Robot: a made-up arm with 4 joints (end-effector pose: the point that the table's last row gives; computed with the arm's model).
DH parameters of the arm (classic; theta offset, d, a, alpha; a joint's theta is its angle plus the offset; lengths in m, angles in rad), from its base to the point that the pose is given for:
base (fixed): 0 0.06 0 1.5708
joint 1: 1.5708 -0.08 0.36 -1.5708
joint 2: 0 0.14 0.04 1.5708
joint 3: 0 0.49 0.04 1.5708
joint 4: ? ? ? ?
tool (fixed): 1.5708 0.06 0 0
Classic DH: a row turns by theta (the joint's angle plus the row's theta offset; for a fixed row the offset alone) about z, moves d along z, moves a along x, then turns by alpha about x.
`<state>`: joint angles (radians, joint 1 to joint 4).
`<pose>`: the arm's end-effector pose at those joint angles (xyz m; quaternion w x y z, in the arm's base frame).
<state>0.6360 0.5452 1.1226 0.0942</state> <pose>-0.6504 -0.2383 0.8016 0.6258 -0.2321 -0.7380 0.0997</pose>
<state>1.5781 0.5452 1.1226 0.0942</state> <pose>-0.9823 -0.2383 -0.0299 0.2227 -0.2521 -0.9416 -0.0165</pose>
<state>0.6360 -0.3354 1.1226 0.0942</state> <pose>-0.3702 -0.6030 0.4221 0.6204 0.1914 -0.7605 -0.0044</pose>
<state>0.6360 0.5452 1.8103 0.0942</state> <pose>-0.8088 -0.2581 0.6442 0.3383 -0.2085 -0.8974 0.1916</pose>
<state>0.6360 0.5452 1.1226 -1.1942</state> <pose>-0.6733 -0.1176 0.7344 0.3610 -0.5614 -0.6500 -0.3635</pose>
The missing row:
joint 4: 1.5708 0.32 0.1 1.5708
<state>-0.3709 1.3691 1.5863 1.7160</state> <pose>0.2746 0.3265 0.9794 0.6829 0.2503 0.1076 0.6777</pose>
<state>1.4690 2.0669 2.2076 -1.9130</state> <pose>-0.6423 0.4722 -0.2986 0.7327 0.3512 0.5379 0.2247</pose>
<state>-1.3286 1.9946 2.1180 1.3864</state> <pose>0.6528 0.6213 0.4954 0.3037 0.4182 0.3701 0.7720</pose>
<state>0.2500 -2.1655 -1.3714 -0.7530</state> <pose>0.0544 0.5741 0.1401 0.5930 0.4199 -0.0035 0.6870</pose>
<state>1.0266 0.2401 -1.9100 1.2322</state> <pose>-0.3623 -0.5427 -0.0467 0.7396 0.5086 0.2775 -0.3425</pose>
